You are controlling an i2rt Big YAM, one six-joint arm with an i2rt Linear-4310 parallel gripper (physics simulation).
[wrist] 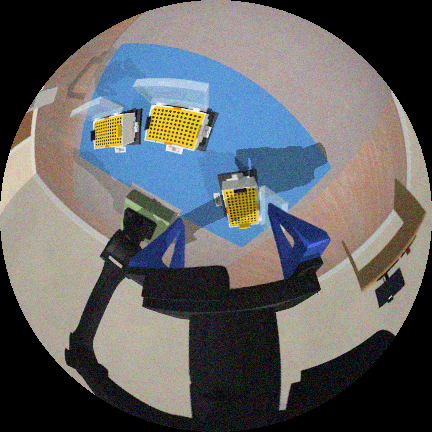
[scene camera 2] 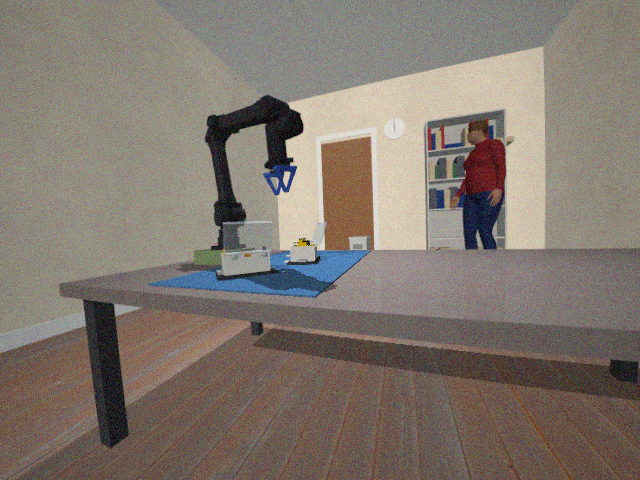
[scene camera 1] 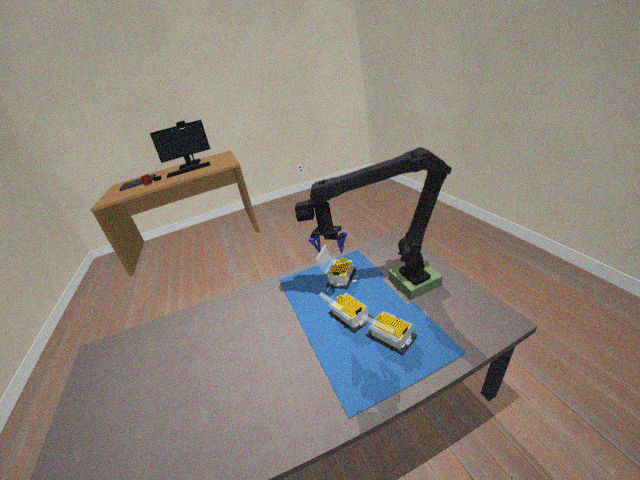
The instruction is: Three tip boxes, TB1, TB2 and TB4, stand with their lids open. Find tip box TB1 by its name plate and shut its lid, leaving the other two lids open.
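Frame: origin at the arm's base, x left, y back, z up, level; metres.
Where they show: gripper, fingertip midpoint: (wrist: pixel 224 214) (scene camera 2: pixel 281 193) (scene camera 1: pixel 330 252); arm's base, link origin: (wrist: pixel 139 222) (scene camera 1: pixel 414 274).
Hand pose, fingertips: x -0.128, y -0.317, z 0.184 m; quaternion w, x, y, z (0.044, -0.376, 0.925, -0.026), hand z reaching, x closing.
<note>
Things, the pixels of their top centre, and the offset from my fingertips. Level surfaces: height alone.
- far box, top centre: (wrist: pixel 242 211) (scene camera 1: pixel 339 265) dx -0.104, dy +0.072, dz -0.159 m
- middle box, top centre: (wrist: pixel 169 126) (scene camera 1: pixel 348 302) dx +0.138, dy -0.014, dz -0.159 m
- blue mat, surface height: dz -0.234 m
- grey table, surface height: dz -0.237 m
Three white tip boxes with yellow racks have clear lids standing open. The far box (scene camera 1: pixel 340 277) (scene camera 2: pixel 245 263) (wrist: pixel 241 205) has its raised lid (scene camera 1: pixel 325 259) (scene camera 2: pixel 247 235) (wrist: pixel 274 201) on the side away from the arm's base. The middle box (scene camera 1: pixel 349 310) (wrist: pixel 176 126) has its lid (wrist: pixel 172 91) up. The near box (scene camera 1: pixel 391 330) (wrist: pixel 108 132) has its lid (wrist: pixel 100 106) up too. Small white plates show beside the boxes in the wrist view, but their text is too small to read, so I cannot tell which is TB1. My gripper (scene camera 1: pixel 328 251) (scene camera 2: pixel 281 192) (wrist: pixel 224 214) is open and empty, above the far box.
The boxes stand on a blue mat (scene camera 1: pixel 330 361) (scene camera 2: pixel 196 282) (wrist: pixel 165 62) on the grey table (scene camera 1: pixel 206 372) (scene camera 2: pixel 465 289). The arm's green base block (scene camera 1: pixel 408 288) (scene camera 2: pixel 206 257) (wrist: pixel 165 212) is beside the mat. A person (scene camera 2: pixel 483 170) stands by a bookshelf in the background.
</note>
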